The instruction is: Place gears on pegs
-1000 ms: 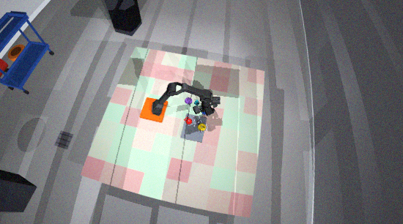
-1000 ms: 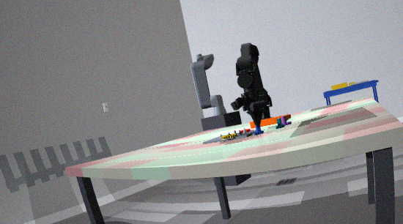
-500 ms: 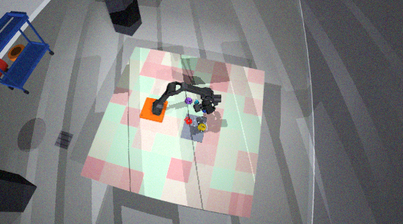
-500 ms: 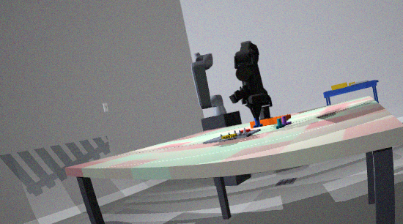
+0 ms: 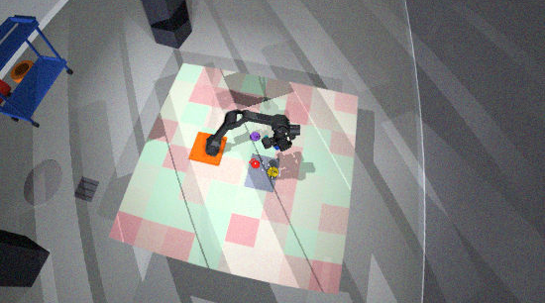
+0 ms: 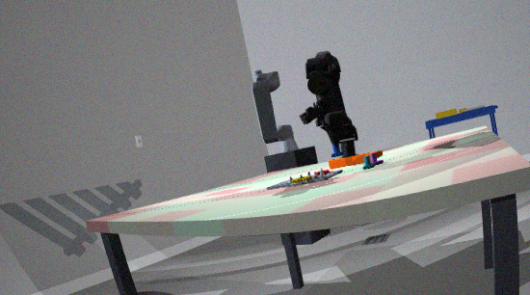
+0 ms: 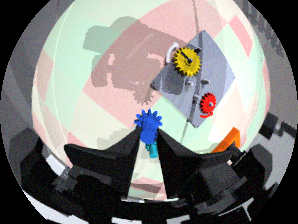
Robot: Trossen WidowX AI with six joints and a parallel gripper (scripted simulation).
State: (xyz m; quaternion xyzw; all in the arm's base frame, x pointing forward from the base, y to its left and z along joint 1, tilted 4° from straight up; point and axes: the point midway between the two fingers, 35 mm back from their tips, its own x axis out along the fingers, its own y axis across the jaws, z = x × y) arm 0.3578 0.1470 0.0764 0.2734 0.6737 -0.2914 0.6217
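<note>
Now: gripper tip 9 cm past the red gear, 12 cm to the left of it and 8 cm above it. The rest, counted from my gripper tip: yellow gear: 2 cm ahead, 13 cm to the right, 8 cm below; then teal gear: 9 cm behind, 6 cm to the left, 8 cm below; then blue gear: 1 cm below.
</note>
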